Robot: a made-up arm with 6 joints.
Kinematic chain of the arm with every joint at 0, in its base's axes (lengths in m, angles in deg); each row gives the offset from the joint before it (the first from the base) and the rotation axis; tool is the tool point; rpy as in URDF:
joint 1: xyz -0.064 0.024 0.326 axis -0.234 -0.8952 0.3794
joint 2: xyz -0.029 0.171 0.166 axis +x
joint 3: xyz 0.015 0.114 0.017 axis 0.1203 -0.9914 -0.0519
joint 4: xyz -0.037 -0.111 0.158 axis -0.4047 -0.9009 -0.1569
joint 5: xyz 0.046 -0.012 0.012 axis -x
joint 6: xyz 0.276 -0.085 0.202 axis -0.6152 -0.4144 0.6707
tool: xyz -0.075 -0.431 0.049 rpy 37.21 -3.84 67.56
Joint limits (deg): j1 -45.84..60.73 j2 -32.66..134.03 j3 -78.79..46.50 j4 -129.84..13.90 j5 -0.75..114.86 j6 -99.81..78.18
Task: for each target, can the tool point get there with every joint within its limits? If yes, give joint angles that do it. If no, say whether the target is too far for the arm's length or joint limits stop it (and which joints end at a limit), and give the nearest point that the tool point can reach.
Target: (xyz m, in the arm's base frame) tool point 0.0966 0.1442 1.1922
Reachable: yes | joints 50.36 51.64 -25.58 -9.74 47.21 42.74
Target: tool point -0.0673 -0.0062 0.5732
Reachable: yes | joints 48.12 55.18 8.22 -98.05 50.85 -85.32
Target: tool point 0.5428 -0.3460 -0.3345
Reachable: no: joint limits stop it (at a limit: joint 1, joint 4, joint 6) | nearest point 0.4997 -0.3007 -0.2595 | short by 0.098 m
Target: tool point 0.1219 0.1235 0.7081
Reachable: yes | joints 50.38 88.51 -66.48 -17.64 55.22 -73.56
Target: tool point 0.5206 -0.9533 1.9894
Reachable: no: too far | nearest point 0.3016 -0.3935 1.2088 | short by 0.985 m
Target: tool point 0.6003 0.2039 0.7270
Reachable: yes | joints 3.71 23.27 -42.34 -27.03 74.22 -3.22
